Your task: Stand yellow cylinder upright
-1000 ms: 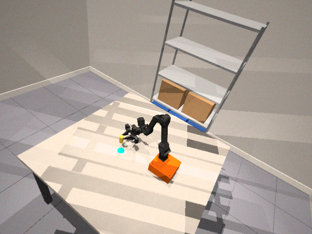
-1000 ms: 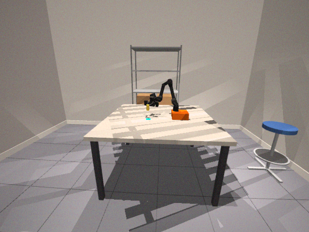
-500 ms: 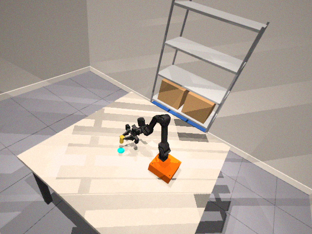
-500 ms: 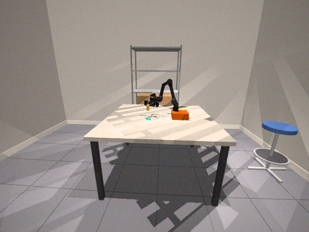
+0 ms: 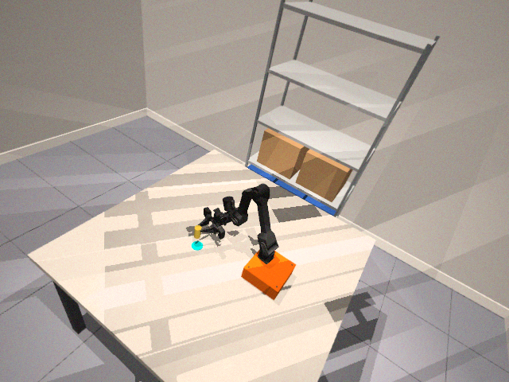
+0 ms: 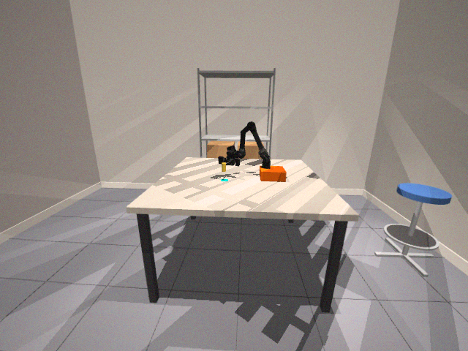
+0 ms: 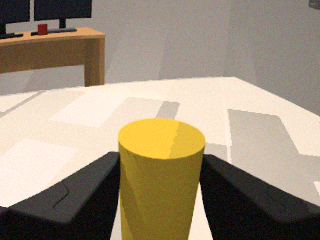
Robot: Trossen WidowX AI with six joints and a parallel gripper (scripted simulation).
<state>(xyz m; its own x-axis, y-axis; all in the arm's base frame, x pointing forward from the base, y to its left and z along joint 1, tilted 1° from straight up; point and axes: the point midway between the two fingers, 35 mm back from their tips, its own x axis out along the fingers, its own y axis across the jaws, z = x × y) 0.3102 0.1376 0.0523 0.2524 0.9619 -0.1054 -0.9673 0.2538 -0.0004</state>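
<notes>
My gripper tip is now 13 cm above the cyan circle. Round my gripper tip: yellow tall cylinder 2 cm below.
</notes>
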